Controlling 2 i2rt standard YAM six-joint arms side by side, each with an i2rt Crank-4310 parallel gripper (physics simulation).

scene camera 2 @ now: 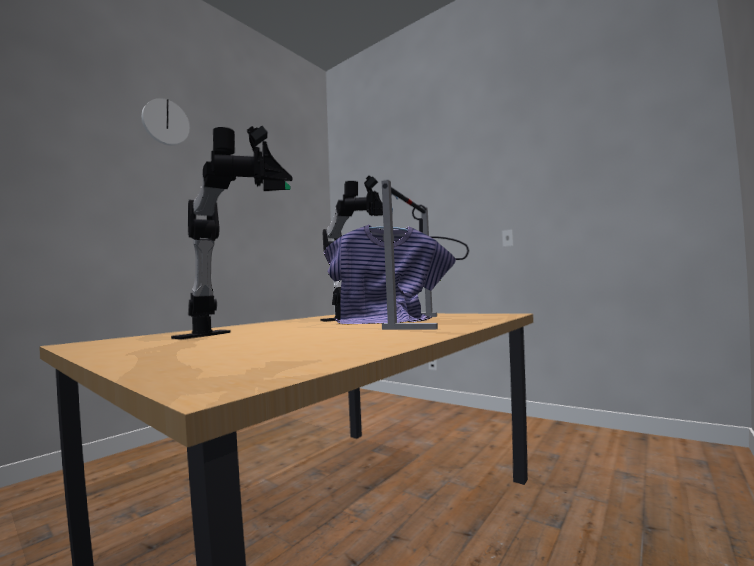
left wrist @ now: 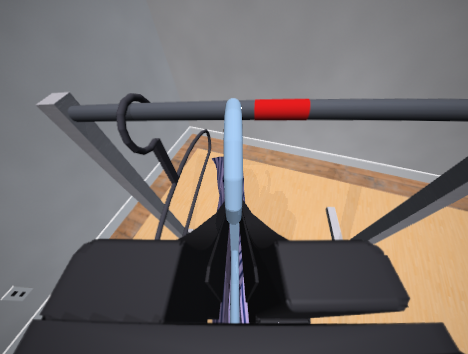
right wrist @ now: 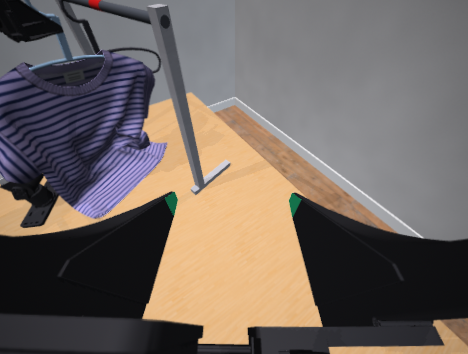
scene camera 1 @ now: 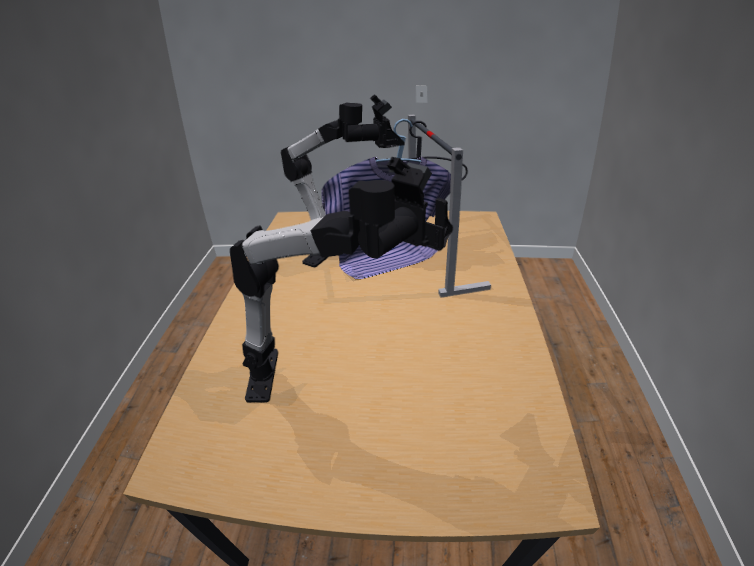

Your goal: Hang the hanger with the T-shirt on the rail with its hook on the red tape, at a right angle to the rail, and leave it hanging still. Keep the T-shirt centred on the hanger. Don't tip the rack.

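My left gripper point(scene camera 1: 401, 143) point(left wrist: 234, 201) is shut on the neck of the light blue hanger point(scene camera 1: 400, 149) point(left wrist: 233, 160) point(right wrist: 62, 42). In the left wrist view the hook overlaps the rail point(left wrist: 390, 110) just left of the red tape point(left wrist: 282, 109) point(scene camera 1: 429, 133) point(right wrist: 95, 4), about square to it; whether it touches the rail is unclear. The purple striped T-shirt point(scene camera 1: 350, 182) point(scene camera 2: 365, 268) point(right wrist: 85, 115) is on the hanger, its lower part folded on the table. The rack point(scene camera 1: 454, 225) point(scene camera 2: 389, 261) point(right wrist: 177, 90) stands upright. My right gripper point(right wrist: 233, 195) point(scene camera 2: 288, 184) is open and empty, in front of the rack.
A black hanger point(left wrist: 122, 125) point(scene camera 2: 467, 249) point(right wrist: 160, 60) hangs on the rail near its far post, left of the blue hook in the left wrist view. The rack's near foot point(scene camera 1: 465, 290) rests on the wooden table point(scene camera 1: 395, 377) near its right edge.
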